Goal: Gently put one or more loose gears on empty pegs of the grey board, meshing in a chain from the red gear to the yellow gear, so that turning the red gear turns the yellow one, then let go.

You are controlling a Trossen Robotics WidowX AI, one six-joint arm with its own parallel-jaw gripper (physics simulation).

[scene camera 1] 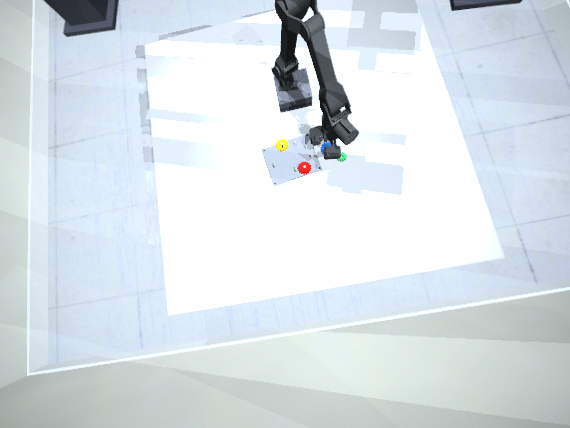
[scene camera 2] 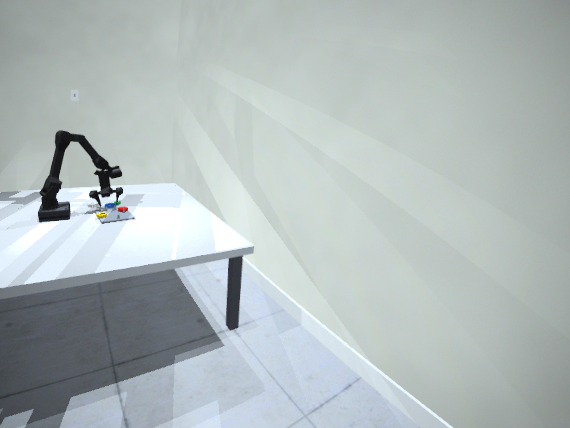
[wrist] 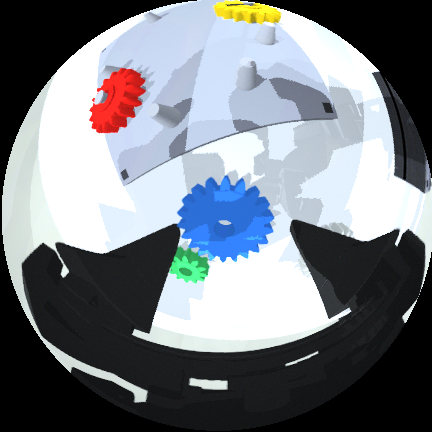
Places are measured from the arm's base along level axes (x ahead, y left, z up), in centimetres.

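Where they show: gripper, between the fingertips: (scene camera 1: 329, 147) (scene camera 2: 109, 205) (wrist: 236, 227); arm's base, origin of its link: (scene camera 1: 286, 83) (scene camera 2: 50, 208).
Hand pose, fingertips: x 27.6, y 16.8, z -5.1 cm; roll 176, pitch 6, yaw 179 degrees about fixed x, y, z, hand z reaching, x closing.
Each offset is from my fingertips to the top centre of the thing. "spot": to the spot under its first point. Level surfaces: height alone.
The blue gear @[dx +0.9, dy -0.6, dz +1.2 cm] (scene camera 1: 326, 146) (scene camera 2: 110, 205) (wrist: 200, 215) is beside the grey board @[dx +3.4, dy -16.4, dz +2.6 cm] (scene camera 1: 285, 172) (scene camera 2: 111, 220) (wrist: 215, 107), between the spread fingertips of my gripper (scene camera 1: 324, 144) (scene camera 2: 109, 203) (wrist: 236, 227). The gripper is open, low over the table, holding nothing. The green gear @[dx +4.6, dy +4.3, dz +1.2 cm] (scene camera 1: 342, 157) (scene camera 2: 118, 202) (wrist: 192, 262) is by one fingertip, partly hidden by it and the blue gear in the wrist view. A pale gear @[dx -9.4, dy +3.0, dz +1.2 cm] (wrist: 339, 230) is partly behind the other finger. The red gear @[spot: dx +8.8, dy -11.1, dz +2.4 cm] (scene camera 1: 304, 167) (scene camera 2: 123, 209) (wrist: 125, 97) and yellow gear @[dx -2.2, dy -20.0, dz +2.1 cm] (scene camera 1: 282, 145) (scene camera 2: 101, 215) (wrist: 247, 12) sit on board pegs.
Bare pegs stand on the board, including a near one @[dx +3.8, dy -7.9, dz +2.4 cm] (wrist: 167, 115), another @[dx -0.7, dy -9.8, dz +2.4 cm] (wrist: 247, 75) and one by the yellow gear (wrist: 268, 34). The arm's dark base (scene camera 1: 295, 100) (scene camera 2: 54, 212) (wrist: 410, 135) stands on the white table @[dz -0.5 cm] (scene camera 1: 240, 250) (scene camera 2: 165, 235), beyond the board's yellow-gear side.
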